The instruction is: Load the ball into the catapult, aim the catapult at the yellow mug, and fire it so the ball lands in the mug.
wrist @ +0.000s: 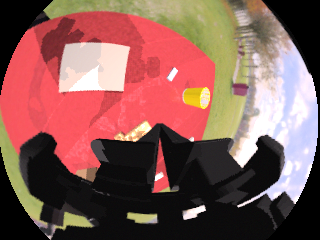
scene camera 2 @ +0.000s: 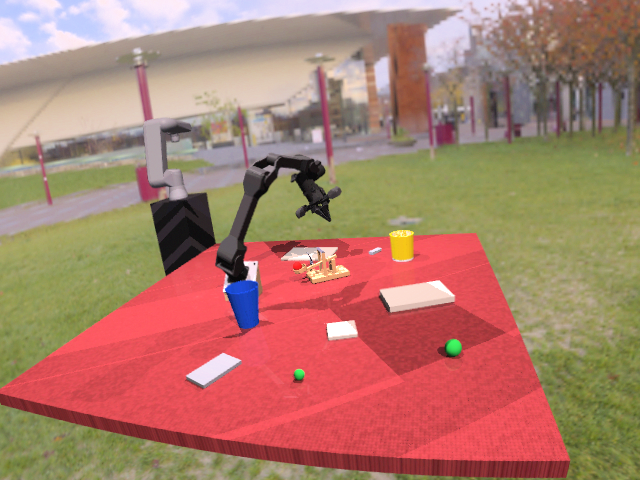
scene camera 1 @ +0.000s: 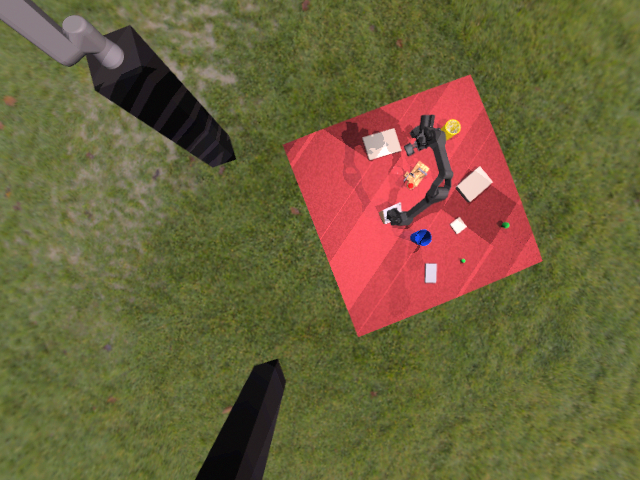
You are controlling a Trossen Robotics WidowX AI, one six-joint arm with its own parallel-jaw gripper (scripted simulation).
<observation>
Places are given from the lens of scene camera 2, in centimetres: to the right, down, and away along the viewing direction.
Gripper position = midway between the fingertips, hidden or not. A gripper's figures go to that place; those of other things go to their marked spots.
my gripper [scene camera 2: 330, 221]: 4, -7, 152
yellow mug [scene camera 2: 402, 242]: 31, 1, 148
blue cup [scene camera 2: 243, 295]: -21, 15, 108
catapult [scene camera 2: 333, 272]: 5, 12, 143
grey slab [scene camera 2: 208, 373]: -26, 32, 91
The marked spots on the yellow mug and the grey slab are 87 cm apart.
</observation>
